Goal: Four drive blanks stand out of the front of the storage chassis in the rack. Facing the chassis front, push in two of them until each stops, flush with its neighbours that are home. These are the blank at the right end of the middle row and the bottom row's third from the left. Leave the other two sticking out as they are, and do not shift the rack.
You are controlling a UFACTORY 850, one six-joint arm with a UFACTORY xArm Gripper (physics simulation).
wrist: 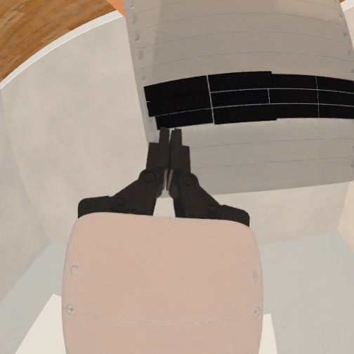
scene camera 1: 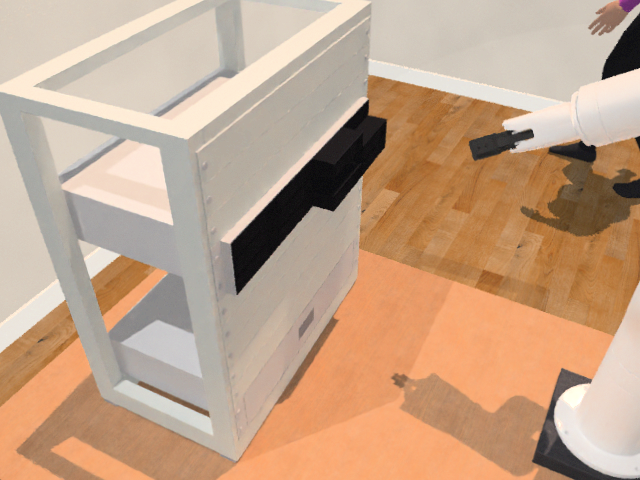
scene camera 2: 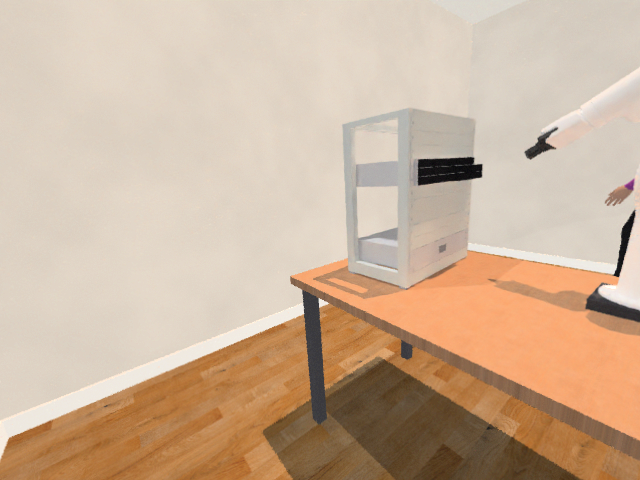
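Observation:
The storage chassis (scene camera 1: 126, 222) (scene camera 2: 377, 174) sits in the pale rack (scene camera 1: 268, 64) (scene camera 2: 404, 206), its black blanks facing the arm. The wrist view is upside down: its left is the front's right end. There the middle row's right-end blank (wrist: 180, 105) sticks out, as does the bottom row's right-end blank (wrist: 175, 89) below it. The bottom row's third blank (wrist: 240, 81) (scene camera 1: 324, 200) and the top row's third blank (wrist: 245, 114) also stick out. My gripper (scene camera 1: 473, 149) (scene camera 2: 528, 155) (wrist: 168, 140) is shut and empty, well out in front of the chassis, touching nothing.
The rack stands on an orange table top (scene camera 1: 465, 330) (scene camera 2: 506, 330). A low panel with a grey patch (scene camera 1: 306, 323) (scene camera 2: 442, 248) is near the rack's foot. The arm's base (scene camera 1: 547, 428) (scene camera 2: 610, 304) stands opposite. A person's hand (scene camera 1: 607, 19) (scene camera 2: 616, 196) shows behind the arm.

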